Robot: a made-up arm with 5 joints.
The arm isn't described. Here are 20 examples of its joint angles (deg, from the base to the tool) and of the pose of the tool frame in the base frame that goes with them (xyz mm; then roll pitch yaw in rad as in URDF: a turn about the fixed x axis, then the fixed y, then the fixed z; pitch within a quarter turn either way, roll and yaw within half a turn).
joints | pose
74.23 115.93 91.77 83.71 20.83 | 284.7 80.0 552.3 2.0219 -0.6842 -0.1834
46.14 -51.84 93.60 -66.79 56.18 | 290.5 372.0 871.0 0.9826 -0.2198 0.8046
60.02 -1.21 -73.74 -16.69 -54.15 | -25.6 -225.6 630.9 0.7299 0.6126 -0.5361
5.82 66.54 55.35 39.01 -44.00 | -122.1 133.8 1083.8 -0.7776 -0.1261 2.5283
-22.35 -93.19 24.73 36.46 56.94 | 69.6 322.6 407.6 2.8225 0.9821 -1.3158
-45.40 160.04 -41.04 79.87 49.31 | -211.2 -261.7 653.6 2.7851 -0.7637 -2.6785
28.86 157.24 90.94 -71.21 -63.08 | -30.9 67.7 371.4 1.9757 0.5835 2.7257
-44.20 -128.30 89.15 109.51 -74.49 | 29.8 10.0 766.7 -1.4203 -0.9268 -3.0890
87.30 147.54 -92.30 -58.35 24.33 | -197.6 543.0 912.1 -2.7901 -0.3433 1.6433
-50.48 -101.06 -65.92 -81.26 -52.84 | 2.9 467.1 506.5 2.6518 0.4366 0.3410
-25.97 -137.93 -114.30 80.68 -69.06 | 47.5 335.7 843.7 -1.2878 -0.9421 -0.6300
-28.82 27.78 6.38 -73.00 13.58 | -236.9 347.5 1090.7 0.5588 -1.0857 3.0297
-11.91 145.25 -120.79 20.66 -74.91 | 243.1 231.2 523.3 2.7475 -0.3535 0.1072
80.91 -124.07 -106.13 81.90 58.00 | -113.9 297.7 1246.6 -0.7131 -0.2783 -3.0862
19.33 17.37 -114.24 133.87 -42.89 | -142.7 6.5 789.9 -2.8926 0.2691 2.0129
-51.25 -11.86 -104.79 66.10 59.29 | -144.3 400.9 1104.3 -0.1344 -0.2961 -3.0916
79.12 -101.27 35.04 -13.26 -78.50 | -278.0 310.0 1066.4 0.0910 -0.4583 -2.3604
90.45 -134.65 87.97 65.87 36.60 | 277.2 449.7 917.9 -1.9350 0.5233 -0.1921
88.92 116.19 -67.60 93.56 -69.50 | -121.4 295.1 875.9 -0.4120 -1.1663 -0.5846
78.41 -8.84 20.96 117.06 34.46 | -50.2 -88.4 1170.9 -0.8545 -0.7628 0.5543
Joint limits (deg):
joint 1: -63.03..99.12
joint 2: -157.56..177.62
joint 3: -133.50..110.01
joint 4: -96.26..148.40
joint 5: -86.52..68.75
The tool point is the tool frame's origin. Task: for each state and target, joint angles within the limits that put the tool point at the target. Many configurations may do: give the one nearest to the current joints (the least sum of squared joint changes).
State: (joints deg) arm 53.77 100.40 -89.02 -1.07 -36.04
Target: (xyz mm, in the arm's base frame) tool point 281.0 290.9 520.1
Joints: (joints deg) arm 53.61 101.63 -133.34 -9.51 -55.78
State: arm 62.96 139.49 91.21 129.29 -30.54
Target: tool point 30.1 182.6 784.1
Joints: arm 72.27 143.82 97.38 147.92 -82.21
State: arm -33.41 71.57 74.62 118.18 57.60
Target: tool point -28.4 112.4 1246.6
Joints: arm -33.97 69.16 35.67 126.08 47.35
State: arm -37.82 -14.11 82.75 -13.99 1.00
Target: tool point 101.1 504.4 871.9
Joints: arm -25.86 12.30 71.98 9.79 -2.87
